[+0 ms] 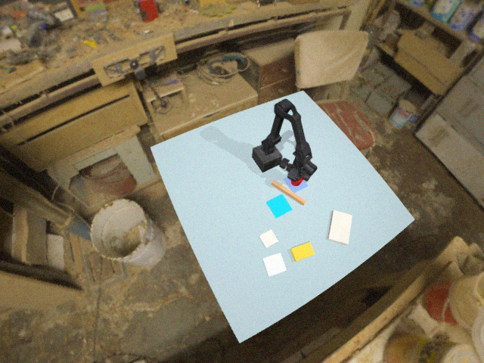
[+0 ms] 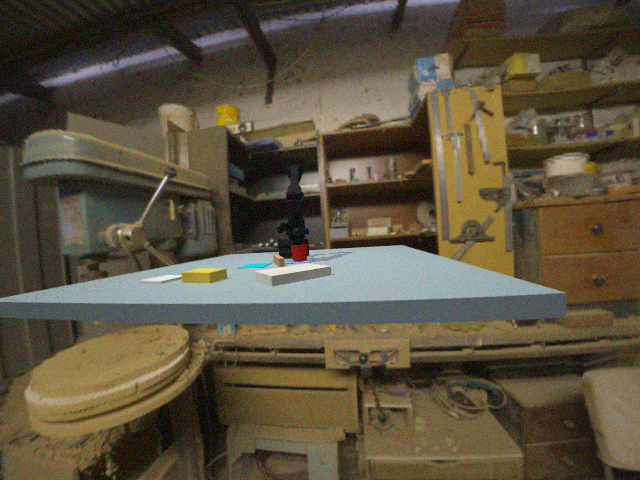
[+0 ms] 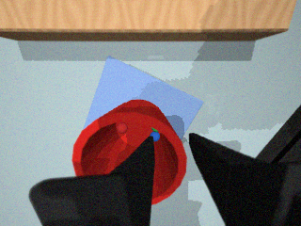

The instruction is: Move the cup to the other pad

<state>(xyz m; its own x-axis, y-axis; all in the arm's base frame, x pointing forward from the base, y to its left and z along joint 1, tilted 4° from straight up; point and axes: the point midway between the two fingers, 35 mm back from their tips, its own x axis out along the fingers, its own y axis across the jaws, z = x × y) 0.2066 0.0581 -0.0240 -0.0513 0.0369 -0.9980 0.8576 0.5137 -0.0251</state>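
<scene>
Now: the pale blue pad 30 mm ahead of my gripper tip, 20 mm to the left of it and 50 mm below it. Also, from my gripper tip: wooden bar 70 mm ahead, 70 mm to the right, 40 mm below; then cyan pad 110 mm ahead, 160 mm to the right, 50 mm below; then red cup 30 mm ahead, 10 mm to the left, 10 mm below.
</scene>
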